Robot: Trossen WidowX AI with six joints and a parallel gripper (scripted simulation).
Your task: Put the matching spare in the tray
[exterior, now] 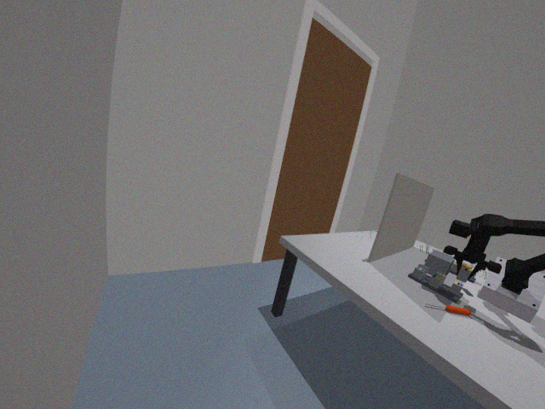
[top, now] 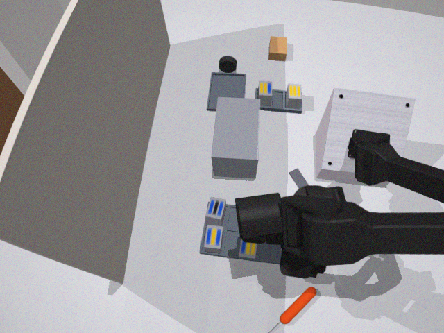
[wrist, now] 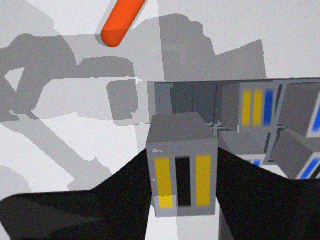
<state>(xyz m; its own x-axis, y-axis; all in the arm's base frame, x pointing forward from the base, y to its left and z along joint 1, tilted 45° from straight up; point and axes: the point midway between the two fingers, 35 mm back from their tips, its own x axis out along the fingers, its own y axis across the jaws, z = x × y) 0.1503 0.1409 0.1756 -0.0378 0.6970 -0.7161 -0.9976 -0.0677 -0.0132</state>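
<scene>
The dark flat tray is 40 cm to the right of my gripper tip, 19 cm ahead of it and 10 cm below it. Round my gripper tip: tall grey panel 37 cm ahead, 22 cm to the right, 12 cm above; rack 39 cm to the right, 9 cm below, 4 cm ahead; mounted unit 22 cm to the right, 14 cm ahead, 5 cm below.
</scene>
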